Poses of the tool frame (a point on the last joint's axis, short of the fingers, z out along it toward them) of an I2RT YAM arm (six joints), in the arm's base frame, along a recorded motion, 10 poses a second.
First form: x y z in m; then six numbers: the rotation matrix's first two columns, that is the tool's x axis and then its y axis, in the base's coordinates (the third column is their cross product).
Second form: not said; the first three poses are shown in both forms.
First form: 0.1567, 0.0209, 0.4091, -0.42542, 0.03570, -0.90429, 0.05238, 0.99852, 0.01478
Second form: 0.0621, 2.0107, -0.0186, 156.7, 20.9, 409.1
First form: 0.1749, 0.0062, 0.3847, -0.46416, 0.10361, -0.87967, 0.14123, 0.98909, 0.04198
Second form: 0.1721, 2.0574, -0.0441, 174.9, 6.2, 384.7
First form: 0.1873, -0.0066, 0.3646, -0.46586, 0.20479, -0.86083, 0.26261, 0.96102, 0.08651
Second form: 0.3305, 2.0707, -0.0702, 187.3, -6.6, 364.6
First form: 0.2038, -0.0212, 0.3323, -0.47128, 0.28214, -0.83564, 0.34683, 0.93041, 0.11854
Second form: 0.4476, 2.0906, -0.0821, 203.8, -21.2, 332.3
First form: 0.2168, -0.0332, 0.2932, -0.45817, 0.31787, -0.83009, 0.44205, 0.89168, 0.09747
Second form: 0.5468, 2.0860, -0.1618, 216.8, -33.2, 293.2
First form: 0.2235, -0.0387, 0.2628, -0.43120, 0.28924, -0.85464, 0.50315, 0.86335, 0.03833
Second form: 0.5769, 2.0474, -0.2731, 223.5, -38.7, 262.8
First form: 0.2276, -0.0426, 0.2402, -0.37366, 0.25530, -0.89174, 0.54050, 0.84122, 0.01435
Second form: 0.5882, 1.9716, -0.3417, 227.6, -42.6, 240.2
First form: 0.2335, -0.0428, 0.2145, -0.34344, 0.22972, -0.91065, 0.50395, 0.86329, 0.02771
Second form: 0.5420, 1.9348, -0.3115, 233.5, -42.8, 214.5
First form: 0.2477, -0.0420, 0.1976, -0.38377, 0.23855, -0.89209, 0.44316, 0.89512, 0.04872
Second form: 0.4958, 1.9840, -0.2385, 247.7, -42.0, 197.6
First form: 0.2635, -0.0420, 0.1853, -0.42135, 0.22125, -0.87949, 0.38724, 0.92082, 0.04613
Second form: 0.4373, 2.0234, -0.1976, 263.5, -42.0, 185.3
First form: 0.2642, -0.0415, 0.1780, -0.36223, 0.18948, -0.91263, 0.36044, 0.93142, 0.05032
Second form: 0.3979, 1.9533, -0.1884, 264.2, -41.5, 178.0
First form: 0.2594, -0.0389, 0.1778, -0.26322, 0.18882, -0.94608, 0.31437, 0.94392, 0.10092
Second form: 0.3699, 1.8490, -0.1249, 259.4, -38.9, 177.8
